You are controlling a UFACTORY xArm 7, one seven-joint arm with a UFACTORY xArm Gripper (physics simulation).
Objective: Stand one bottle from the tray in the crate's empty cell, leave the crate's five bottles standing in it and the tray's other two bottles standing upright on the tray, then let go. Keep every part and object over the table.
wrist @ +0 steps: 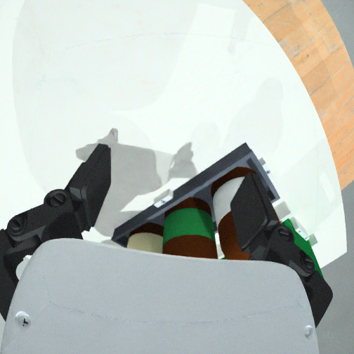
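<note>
The dark grey tray (pixel 225 162) lies slantwise at lower centre of the wrist view. Three brown bottles stand in a row in it: a cream-banded bottle (pixel 145 242) at left, a green-banded bottle (pixel 189 221) in the middle and a white-banded bottle (pixel 226 200) at right. My gripper (pixel 176 176) is open and empty, its fingers spread wide. The cream-banded and green-banded bottles show between the fingers; the right finger overlaps the white-banded bottle in view. The gripper's housing hides the bottles' upper parts. The crate's empty cell does not show.
A green part (pixel 306 246) with white clips, perhaps the crate's edge, shows behind the right finger, beyond the tray's right end. The white table top (pixel 150 65) carries grey shadows. Its curved edge runs down the right side, with wooden floor (pixel 320 75) beyond.
</note>
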